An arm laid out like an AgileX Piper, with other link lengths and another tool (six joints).
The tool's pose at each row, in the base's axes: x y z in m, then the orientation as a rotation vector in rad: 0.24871, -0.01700, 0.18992, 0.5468, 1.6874, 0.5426; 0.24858, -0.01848, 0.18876, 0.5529, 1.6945, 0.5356; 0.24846, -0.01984, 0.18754, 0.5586, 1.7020, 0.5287; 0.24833, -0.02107, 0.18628, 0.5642, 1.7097, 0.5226; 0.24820, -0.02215, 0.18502, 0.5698, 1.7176, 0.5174; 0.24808, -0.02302, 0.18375, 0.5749, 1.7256, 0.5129; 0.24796, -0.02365, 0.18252, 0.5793, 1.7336, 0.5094; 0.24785, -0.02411, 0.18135, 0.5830, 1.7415, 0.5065; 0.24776, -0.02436, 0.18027, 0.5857, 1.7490, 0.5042; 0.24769, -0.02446, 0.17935, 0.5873, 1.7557, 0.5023; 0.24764, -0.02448, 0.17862, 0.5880, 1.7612, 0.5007
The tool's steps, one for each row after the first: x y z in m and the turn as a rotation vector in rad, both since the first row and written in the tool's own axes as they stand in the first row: -0.00002, -0.00188, -0.00002, 0.0099, 0.0038, -0.0004; 0.00009, -0.00371, 0.00000, 0.0196, 0.0080, -0.0009; 0.00030, -0.00547, 0.00001, 0.0288, 0.0127, -0.0011; 0.00061, -0.00710, 0.00004, 0.0376, 0.0178, -0.0009; 0.00106, -0.00858, 0.00009, 0.0457, 0.0234, -0.0005; 0.00162, -0.00984, 0.00014, 0.0528, 0.0293, -0.0001; 0.00225, -0.01094, 0.00021, 0.0591, 0.0354, 0.0002; 0.00293, -0.01181, 0.00029, 0.0644, 0.0414, 0.0003; 0.00358, -0.01247, 0.00037, 0.0685, 0.0469, -0.0002; 0.00413, -0.01294, 0.00045, 0.0717, 0.0514, -0.0010
